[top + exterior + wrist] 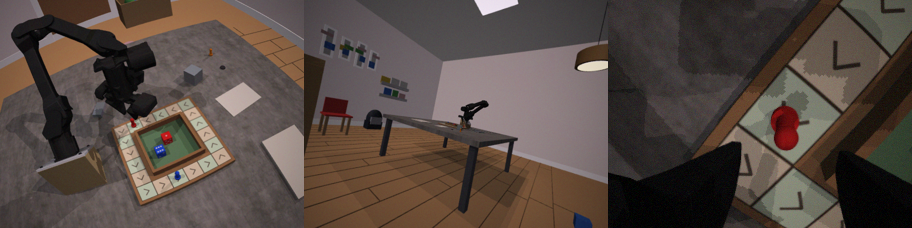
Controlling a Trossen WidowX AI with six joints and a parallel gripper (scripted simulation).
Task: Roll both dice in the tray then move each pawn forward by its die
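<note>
Right now my gripper tip is 3 cm above the red pawn. The rest, counted from my gripper tip: green tray (11 cm to the right, 7 cm ahead, 5 cm below); small grey block (14 cm to the left, 9 cm behind, 5 cm below); die (13 cm to the right, 3 cm below, 3 cm ahead).
</note>
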